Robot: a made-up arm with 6 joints. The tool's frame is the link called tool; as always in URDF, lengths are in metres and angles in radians. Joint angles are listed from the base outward.
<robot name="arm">
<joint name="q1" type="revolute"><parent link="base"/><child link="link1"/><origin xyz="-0.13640 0.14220 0.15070" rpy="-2.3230 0.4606 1.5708"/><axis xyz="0 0 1"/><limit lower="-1.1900" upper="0.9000"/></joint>
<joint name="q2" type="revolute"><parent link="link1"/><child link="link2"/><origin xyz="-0.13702 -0.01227 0.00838" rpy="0.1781 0.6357 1.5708"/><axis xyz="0 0 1"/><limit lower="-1.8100" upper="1.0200"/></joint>
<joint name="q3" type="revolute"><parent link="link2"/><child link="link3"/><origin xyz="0.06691 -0.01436 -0.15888" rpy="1.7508 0.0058 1.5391"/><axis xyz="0 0 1"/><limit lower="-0.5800" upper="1.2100"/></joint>
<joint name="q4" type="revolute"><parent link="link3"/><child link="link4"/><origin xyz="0.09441 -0.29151 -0.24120" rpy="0.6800 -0.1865 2.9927"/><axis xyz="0 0 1"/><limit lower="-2.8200" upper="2.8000"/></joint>
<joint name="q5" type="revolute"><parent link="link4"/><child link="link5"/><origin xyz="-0.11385 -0.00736 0.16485" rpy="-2.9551 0.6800 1.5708"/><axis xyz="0 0 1"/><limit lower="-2.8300" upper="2.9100"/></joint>
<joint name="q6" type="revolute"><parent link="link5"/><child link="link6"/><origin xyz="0.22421 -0.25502 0.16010" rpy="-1.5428 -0.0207 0.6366"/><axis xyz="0 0 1"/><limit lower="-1.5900" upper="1.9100"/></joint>
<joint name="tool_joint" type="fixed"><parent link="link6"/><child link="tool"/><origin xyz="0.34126 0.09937 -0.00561" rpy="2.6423 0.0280 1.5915"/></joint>
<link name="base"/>
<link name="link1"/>
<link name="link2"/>
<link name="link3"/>
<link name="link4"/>
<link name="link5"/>
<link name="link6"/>
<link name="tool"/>
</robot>
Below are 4 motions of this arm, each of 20 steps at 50 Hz.
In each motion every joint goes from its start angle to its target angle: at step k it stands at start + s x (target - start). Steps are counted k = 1, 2, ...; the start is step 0. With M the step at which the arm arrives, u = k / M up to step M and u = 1 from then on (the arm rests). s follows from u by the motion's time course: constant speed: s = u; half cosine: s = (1 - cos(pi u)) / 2; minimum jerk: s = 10 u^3 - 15 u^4 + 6 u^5.
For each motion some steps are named. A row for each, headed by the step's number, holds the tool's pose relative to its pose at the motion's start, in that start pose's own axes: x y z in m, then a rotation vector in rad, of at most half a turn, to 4 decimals.
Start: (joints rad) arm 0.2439 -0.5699 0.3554 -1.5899 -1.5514 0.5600
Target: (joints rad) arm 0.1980 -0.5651 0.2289 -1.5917 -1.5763 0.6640
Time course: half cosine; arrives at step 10
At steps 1, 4, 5, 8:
1: 0.0007 0.0008 -0.0001 -0.0009 0.0011 -0.0041
4: 0.0102 0.0106 -0.0017 -0.0128 0.0152 -0.0578
5: 0.0147 0.0150 -0.0027 -0.0183 0.0218 -0.0837
8: 0.0264 0.0255 -0.0055 -0.0321 0.0380 -0.1517

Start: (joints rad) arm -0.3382 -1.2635 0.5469 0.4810 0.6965 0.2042
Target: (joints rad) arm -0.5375 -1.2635 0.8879 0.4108 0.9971 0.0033
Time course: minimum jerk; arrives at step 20
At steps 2, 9, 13, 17, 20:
2: 0.0003 -0.0009 -0.0006 0.0003 0.0001 0.0033
9: 0.0138 -0.0424 -0.0291 0.0164 0.0036 0.1599
13: 0.0242 -0.0776 -0.0584 0.0352 0.0011 0.3051
17: 0.0294 -0.0974 -0.0769 0.0482 -0.0029 0.3912
20: 0.0300 -0.0999 -0.0793 0.0499 -0.0036 0.4023

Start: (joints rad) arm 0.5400 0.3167 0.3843 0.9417 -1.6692 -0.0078
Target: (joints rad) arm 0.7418 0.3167 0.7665 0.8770 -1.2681 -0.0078
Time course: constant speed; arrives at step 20
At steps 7, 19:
7: -0.0277 0.0325 0.0074 -0.0633 -0.0184 0.0138
19: -0.0680 0.0768 0.0204 -0.1666 -0.0384 0.0276

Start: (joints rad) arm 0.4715 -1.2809 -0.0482 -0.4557 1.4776 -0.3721
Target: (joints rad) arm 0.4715 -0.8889 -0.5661 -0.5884 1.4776 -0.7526
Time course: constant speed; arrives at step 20
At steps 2, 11, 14, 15, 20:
2: 0.0043 0.0095 0.0154 -0.0364 0.0401 0.0637
11: 0.0277 0.0353 0.0848 -0.1515 0.2301 0.3848
14: 0.0382 0.0374 0.1089 -0.1712 0.2957 0.5023
15: 0.0421 0.0373 0.1171 -0.1756 0.3176 0.5425
20: 0.0665 0.0316 0.1592 -0.1814 0.4276 0.7495

